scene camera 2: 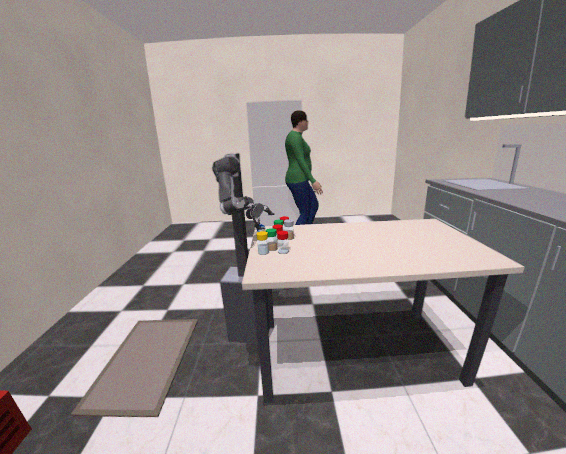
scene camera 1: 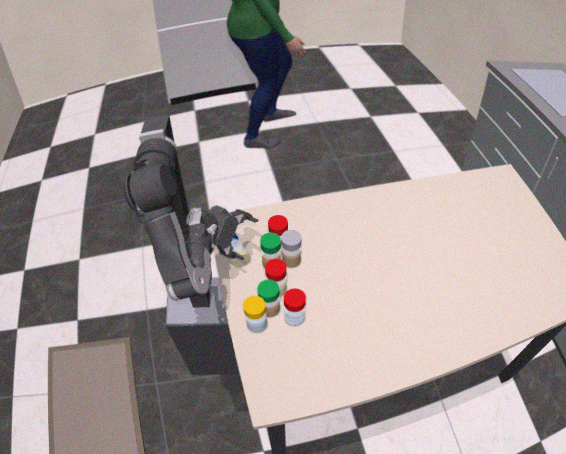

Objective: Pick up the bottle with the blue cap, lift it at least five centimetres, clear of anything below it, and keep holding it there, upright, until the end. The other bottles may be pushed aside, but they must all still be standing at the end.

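The bottle with the blue cap point(scene camera 1: 237, 245) point(scene camera 2: 261, 227) is mostly hidden by the gripper in both views. In scene camera 1 a sliver of blue cap and part of its pale body show between the spread fingers. It looks upright near the table's left edge. My gripper point(scene camera 1: 251, 239) point(scene camera 2: 265, 220) is open and tilted sideways, low over that edge, with nothing gripped. Its fingertips point toward the other bottles. How deep the bottle sits between the fingers cannot be told.
Close to the fingers stand a red-capped bottle point(scene camera 1: 278, 224), a green-capped one point(scene camera 1: 270, 243) and a grey-capped one point(scene camera 1: 291, 241). Nearer the front stand red-capped point(scene camera 1: 275, 270) point(scene camera 1: 295, 300), green-capped point(scene camera 1: 268, 291) and yellow-capped point(scene camera 1: 254, 308) point(scene camera 2: 262, 236) bottles on the table point(scene camera 1: 400, 280).
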